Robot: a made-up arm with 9 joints. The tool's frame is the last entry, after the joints.
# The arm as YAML. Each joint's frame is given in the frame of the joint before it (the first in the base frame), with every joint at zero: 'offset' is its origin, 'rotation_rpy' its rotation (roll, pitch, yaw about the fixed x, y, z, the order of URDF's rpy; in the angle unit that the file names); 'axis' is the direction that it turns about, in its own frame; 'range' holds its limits. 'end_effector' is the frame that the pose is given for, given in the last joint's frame.
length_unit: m
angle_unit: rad
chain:
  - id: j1
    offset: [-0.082, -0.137, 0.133]
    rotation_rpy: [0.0, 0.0, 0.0]
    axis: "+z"
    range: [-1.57, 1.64]
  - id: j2
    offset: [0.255, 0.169, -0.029]
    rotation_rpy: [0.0, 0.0, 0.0]
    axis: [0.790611, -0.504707, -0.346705]
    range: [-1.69, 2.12]
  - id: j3
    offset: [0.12, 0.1, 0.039]
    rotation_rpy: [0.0, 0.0, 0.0]
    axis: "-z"
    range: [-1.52, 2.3]
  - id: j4
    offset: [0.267, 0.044, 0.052]
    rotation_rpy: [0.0, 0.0, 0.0]
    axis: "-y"
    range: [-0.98, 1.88]
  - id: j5
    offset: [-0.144, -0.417, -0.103]
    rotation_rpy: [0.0, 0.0, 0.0]
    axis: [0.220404, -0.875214, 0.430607]
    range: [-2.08, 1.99]
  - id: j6
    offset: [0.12, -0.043, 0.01]
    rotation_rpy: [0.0, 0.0, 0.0]
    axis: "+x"
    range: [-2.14, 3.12]
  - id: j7
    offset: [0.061, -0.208, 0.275]
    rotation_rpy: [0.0, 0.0, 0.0]
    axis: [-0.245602, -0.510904, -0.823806]
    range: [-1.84, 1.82]
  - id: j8
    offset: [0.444, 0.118, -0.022]
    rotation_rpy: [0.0, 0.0, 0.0]
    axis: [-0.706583, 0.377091, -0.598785]
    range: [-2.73, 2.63]
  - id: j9
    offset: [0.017, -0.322, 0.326]
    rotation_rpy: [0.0, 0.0, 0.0]
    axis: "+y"
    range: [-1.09, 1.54]
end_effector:
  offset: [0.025, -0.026, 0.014]
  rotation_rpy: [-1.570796, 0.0, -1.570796]
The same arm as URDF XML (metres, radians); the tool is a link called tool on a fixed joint. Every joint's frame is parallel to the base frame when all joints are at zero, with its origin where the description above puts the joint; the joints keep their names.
<robot name="arm">
  <joint name="tool_joint" type="fixed">
    <parent link="link9"/>
    <child link="tool"/>
    <origin xyz="0.025 -0.026 0.014" rpy="-1.5708 0 -1.5708"/>
  </joint>
  <joint name="j9" type="revolute">
    <parent link="link8"/>
    <child link="link9"/>
    <origin xyz="0.017 -0.322 0.326"/>
    <axis xyz="0 1 0"/>
    <limit lower="-1.09" upper="1.54"/>
  </joint>
  <joint name="j8" type="revolute">
    <parent link="link7"/>
    <child link="link8"/>
    <origin xyz="0.444 0.118 -0.022"/>
    <axis xyz="-0.706583 0.377091 -0.598785"/>
    <limit lower="-2.73" upper="2.63"/>
  </joint>
  <joint name="j7" type="revolute">
    <parent link="link6"/>
    <child link="link7"/>
    <origin xyz="0.061 -0.208 0.275"/>
    <axis xyz="-0.245602 -0.510904 -0.823806"/>
    <limit lower="-1.84" upper="1.82"/>
  </joint>
  <joint name="j6" type="revolute">
    <parent link="link5"/>
    <child link="link6"/>
    <origin xyz="0.12 -0.043 0.01"/>
    <axis xyz="1 0 0"/>
    <limit lower="-2.14" upper="3.12"/>
  </joint>
  <joint name="j5" type="revolute">
    <parent link="link4"/>
    <child link="link5"/>
    <origin xyz="-0.144 -0.417 -0.103"/>
    <axis xyz="0.220404 -0.875214 0.430607"/>
    <limit lower="-2.08" upper="1.99"/>
  </joint>
  <joint name="j4" type="revolute">
    <parent link="link3"/>
    <child link="link4"/>
    <origin xyz="0.267 0.044 0.052"/>
    <axis xyz="0 -1 0"/>
    <limit lower="-0.98" upper="1.88"/>
  </joint>
  <joint name="j3" type="revolute">
    <parent link="link2"/>
    <child link="link3"/>
    <origin xyz="0.12 0.1 0.039"/>
    <axis xyz="0 0 -1"/>
    <limit lower="-1.52" upper="2.3"/>
  </joint>
  <joint name="j2" type="revolute">
    <parent link="link1"/>
    <child link="link2"/>
    <origin xyz="0.255 0.169 -0.029"/>
    <axis xyz="0.790611 -0.504707 -0.346705"/>
    <limit lower="-1.69" upper="2.12"/>
  </joint>
  <joint name="j1" type="revolute">
    <parent link="base_link"/>
    <child link="link1"/>
    <origin xyz="-0.082 -0.137 0.133"/>
    <axis xyz="0 0 1"/>
    <limit lower="-1.57" upper="1.64"/>
  </joint>
  <link name="base_link"/>
  <link name="link1"/>
  <link name="link2"/>
  <link name="link3"/>
  <link name="link4"/>
  <link name="link5"/>
  <link name="link6"/>
  <link name="link7"/>
  <link name="link8"/>
  <link name="link9"/>
  <link name="tool"/>
</robot>

